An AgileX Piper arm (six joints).
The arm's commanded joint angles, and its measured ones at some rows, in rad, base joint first. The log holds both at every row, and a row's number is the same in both.
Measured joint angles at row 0:
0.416, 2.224, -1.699, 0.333, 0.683, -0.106
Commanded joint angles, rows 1 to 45:
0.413, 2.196, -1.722, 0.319, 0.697, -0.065
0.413, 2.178, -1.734, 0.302, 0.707, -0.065
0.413, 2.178, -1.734, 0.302, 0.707, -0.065
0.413, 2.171, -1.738, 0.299, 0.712, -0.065
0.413, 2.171, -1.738, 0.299, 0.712, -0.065
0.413, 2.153, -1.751, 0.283, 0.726, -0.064
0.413, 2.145, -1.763, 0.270, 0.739, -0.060
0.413, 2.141, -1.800, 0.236, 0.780, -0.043
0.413, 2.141, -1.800, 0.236, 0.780, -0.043
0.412, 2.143, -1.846, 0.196, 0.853, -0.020
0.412, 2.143, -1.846, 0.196, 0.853, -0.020
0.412, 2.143, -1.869, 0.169, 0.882, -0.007
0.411, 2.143, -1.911, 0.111, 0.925, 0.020
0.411, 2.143, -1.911, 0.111, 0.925, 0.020
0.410, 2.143, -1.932, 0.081, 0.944, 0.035
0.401, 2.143, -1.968, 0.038, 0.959, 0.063
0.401, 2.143, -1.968, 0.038, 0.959, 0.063
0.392, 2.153, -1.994, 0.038, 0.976, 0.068
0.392, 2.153, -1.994, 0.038, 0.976, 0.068
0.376, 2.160, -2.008, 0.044, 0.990, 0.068
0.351, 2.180, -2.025, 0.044, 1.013, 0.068
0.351, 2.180, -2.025, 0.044, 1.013, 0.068
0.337, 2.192, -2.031, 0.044, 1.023, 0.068
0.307, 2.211, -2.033, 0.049, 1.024, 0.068
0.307, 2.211, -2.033, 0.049, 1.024, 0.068
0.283, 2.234, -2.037, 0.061, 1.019, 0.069
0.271, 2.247, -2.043, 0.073, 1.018, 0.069
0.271, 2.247, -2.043, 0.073, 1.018, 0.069
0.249, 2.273, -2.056, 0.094, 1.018, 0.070
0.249, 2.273, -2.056, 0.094, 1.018, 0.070
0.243, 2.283, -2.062, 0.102, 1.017, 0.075
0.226, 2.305, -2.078, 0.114, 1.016, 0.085
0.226, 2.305, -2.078, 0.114, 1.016, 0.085
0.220, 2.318, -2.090, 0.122, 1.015, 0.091
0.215, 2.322, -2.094, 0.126, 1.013, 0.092
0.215, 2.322, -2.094, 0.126, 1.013, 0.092
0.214, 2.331, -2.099, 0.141, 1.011, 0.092
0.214, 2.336, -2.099, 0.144, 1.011, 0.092
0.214, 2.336, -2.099, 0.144, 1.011, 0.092
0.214, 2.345, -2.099, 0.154, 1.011, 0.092
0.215, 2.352, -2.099, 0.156, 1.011, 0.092
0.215, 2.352, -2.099, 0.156, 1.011, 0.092
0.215, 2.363, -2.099, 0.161, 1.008, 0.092
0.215, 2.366, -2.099, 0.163, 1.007, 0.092
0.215, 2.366, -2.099, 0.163, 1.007, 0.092
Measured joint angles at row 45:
0.218, 2.350, -2.094, 0.155, 1.013, 0.089
